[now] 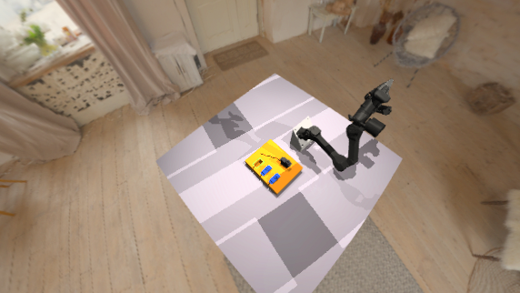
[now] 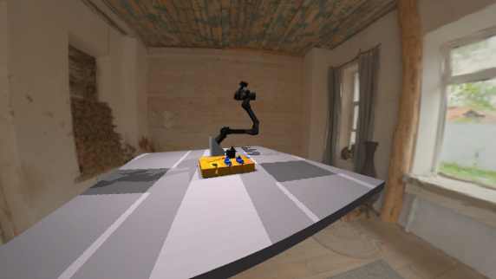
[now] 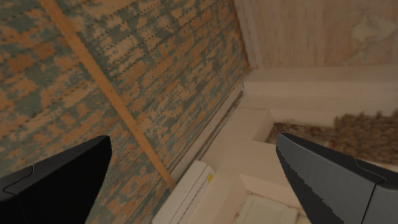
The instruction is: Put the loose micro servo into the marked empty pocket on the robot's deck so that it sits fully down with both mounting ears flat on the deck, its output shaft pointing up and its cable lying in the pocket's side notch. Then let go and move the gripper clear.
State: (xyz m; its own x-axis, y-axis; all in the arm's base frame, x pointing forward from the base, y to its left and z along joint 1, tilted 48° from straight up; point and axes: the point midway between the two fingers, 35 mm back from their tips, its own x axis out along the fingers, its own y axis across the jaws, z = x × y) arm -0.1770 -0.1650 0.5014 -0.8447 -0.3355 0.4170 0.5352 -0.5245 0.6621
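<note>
The orange robot deck is 34 cm ahead of my gripper tip, 28 cm to the right of it and 62 cm below it.
</note>
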